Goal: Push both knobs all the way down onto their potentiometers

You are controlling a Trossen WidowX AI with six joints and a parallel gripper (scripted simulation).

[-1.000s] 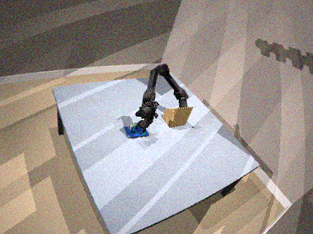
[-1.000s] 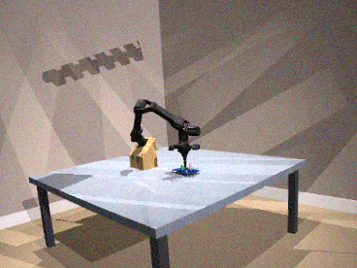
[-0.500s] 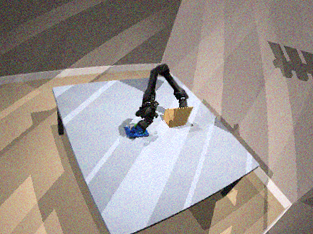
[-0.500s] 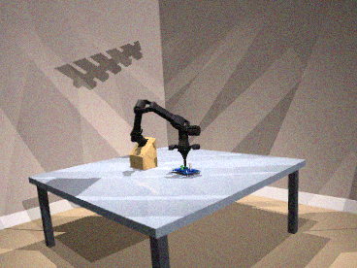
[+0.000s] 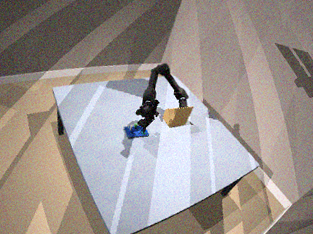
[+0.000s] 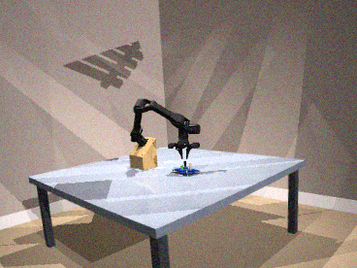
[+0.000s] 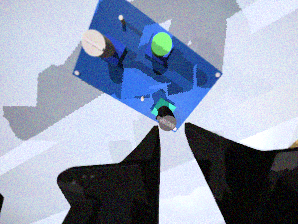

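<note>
Right now the knob is 2 cm below my gripper tip.
</note>
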